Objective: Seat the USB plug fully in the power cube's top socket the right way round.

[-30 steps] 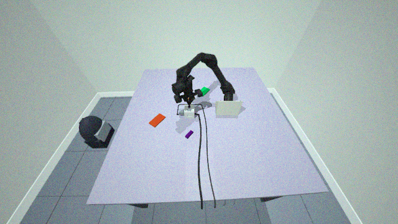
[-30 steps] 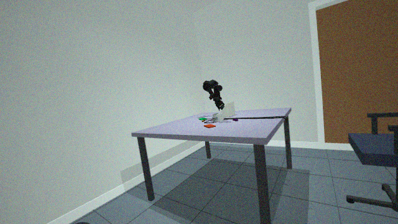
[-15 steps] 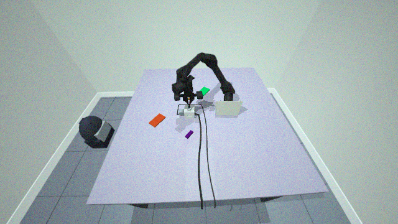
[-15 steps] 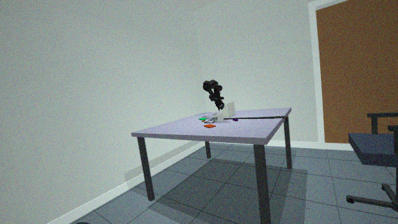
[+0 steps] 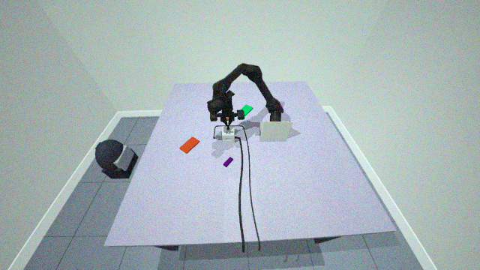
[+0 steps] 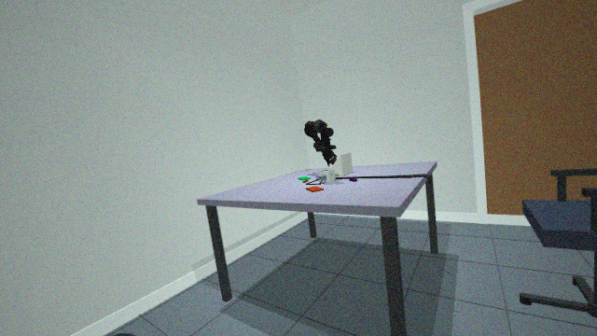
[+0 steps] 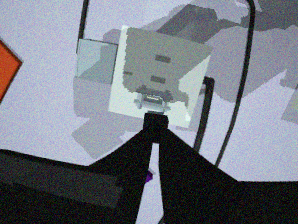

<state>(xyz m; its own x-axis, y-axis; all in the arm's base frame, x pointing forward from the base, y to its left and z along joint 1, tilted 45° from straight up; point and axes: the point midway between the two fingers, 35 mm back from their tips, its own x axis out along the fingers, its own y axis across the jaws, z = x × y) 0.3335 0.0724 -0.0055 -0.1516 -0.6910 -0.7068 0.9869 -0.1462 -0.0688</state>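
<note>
My gripper tip is 70 mm above the socket plate. Round my gripper tip: purple block (20 mm ahead, 160 mm to the left, 130 mm below); then dark USB plug (20 mm below); then brown piece (30 mm behind, 200 mm to the right, 130 mm below).
</note>
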